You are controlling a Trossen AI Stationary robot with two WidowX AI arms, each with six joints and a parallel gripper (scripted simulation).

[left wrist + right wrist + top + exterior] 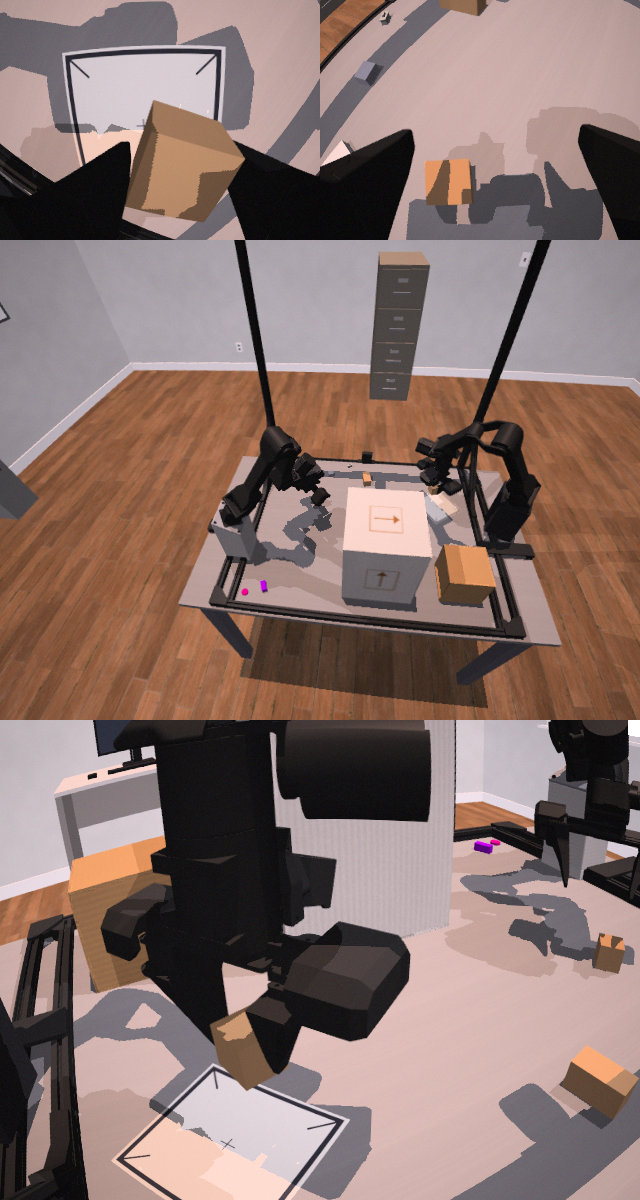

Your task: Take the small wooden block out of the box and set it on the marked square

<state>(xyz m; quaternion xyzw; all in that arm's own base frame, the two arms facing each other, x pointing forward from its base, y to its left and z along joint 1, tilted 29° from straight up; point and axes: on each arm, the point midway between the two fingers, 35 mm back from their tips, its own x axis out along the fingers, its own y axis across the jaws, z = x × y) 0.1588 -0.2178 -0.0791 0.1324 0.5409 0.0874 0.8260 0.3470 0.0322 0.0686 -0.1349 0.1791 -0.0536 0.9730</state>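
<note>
My left hand is 12 cm above the marked square, 3 cm to the right of it and 1 cm short of it.
</note>
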